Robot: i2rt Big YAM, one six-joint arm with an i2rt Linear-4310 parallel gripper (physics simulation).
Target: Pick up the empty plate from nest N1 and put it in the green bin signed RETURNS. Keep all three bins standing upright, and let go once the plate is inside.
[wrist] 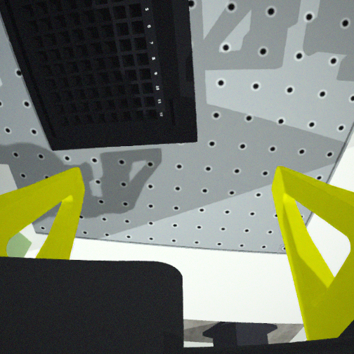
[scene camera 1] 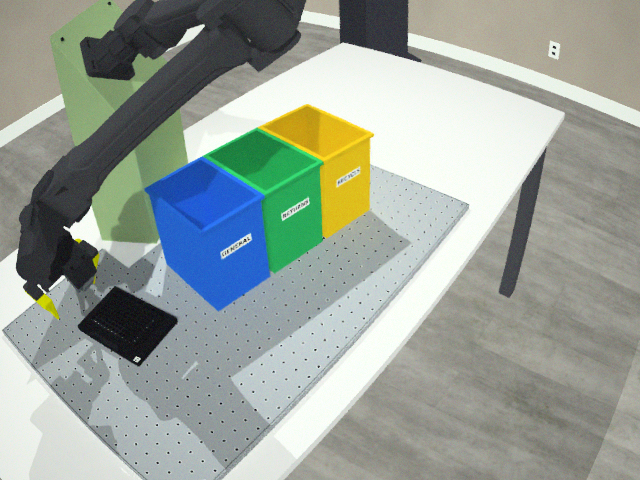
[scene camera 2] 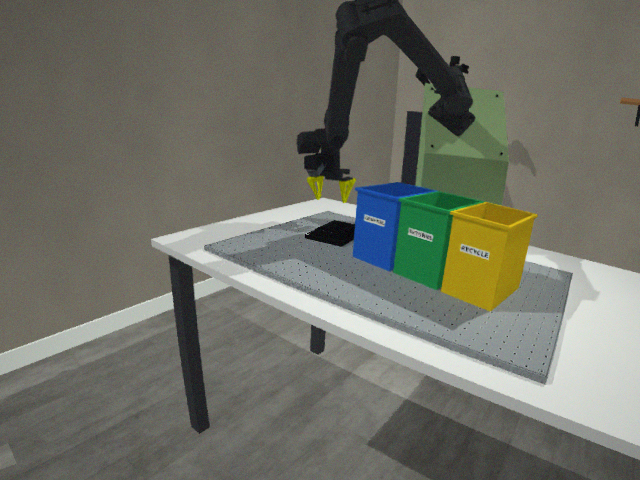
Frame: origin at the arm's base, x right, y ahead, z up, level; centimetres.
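Seen in the pictures: gripper, fingertip midpoint: (scene camera 1: pixel 74 299) (scene camera 2: pixel 331 201); arm's base, link origin: (scene camera 1: pixel 105 61) (scene camera 2: pixel 451 116).
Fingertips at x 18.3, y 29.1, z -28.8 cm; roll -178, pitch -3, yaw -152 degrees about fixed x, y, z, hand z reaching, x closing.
Pixels of each thing's top centre, then the offset from my fingertips to it. Level surfaces: height alone.
- black plate, top centre: (scene camera 1: pixel 122 316) (scene camera 2: pixel 336 227) dx -7.4, dy +1.8, dz -6.1 cm
- green RETURNS bin, top centre: (scene camera 1: pixel 260 157) (scene camera 2: pixel 443 200) dx -40.4, dy -7.1, dz +9.3 cm
- blue GENERAL bin, top centre: (scene camera 1: pixel 200 191) (scene camera 2: pixel 398 189) dx -27.8, dy -3.5, dz +9.3 cm
- yellow RECYCLE bin, top centre: (scene camera 1: pixel 314 129) (scene camera 2: pixel 496 213) dx -53.0, dy -10.7, dz +9.3 cm
- grey perforated board, surface height: dz -8.7 cm
- white table, surface height: dz -10.0 cm
The black plate (scene camera 1: pixel 129 322) (scene camera 2: pixel 333 232) (wrist: pixel 110 65) lies flat, with a grid of wells and small numbers along one edge. A small white label shows at its near corner in scene camera 1; I cannot tell the nest apart from the plate. My gripper (scene camera 1: pixel 76 301) (scene camera 2: pixel 332 199) (wrist: pixel 177 177) is open and empty, above the board and off the plate's far left end in scene camera 1. The green RETURNS bin (scene camera 1: pixel 299 240) (scene camera 2: pixel 421 258) stands upright between the blue GENERAL bin (scene camera 1: pixel 206 258) (scene camera 2: pixel 374 245) and the yellow RECYCLE bin (scene camera 1: pixel 346 206) (scene camera 2: pixel 480 279), both upright. The green bin's floor is hidden.
The bins stand in a touching row on the grey perforated board (scene camera 1: pixel 330 310) (scene camera 2: pixel 289 268), with the blue one nearest the plate. A light green panel (scene camera 1: pixel 116 170) (scene camera 2: pixel 465 139) stands behind them. The white table (scene camera 1: pixel 413 103) (scene camera 2: pixel 594 330) extends beyond the board.
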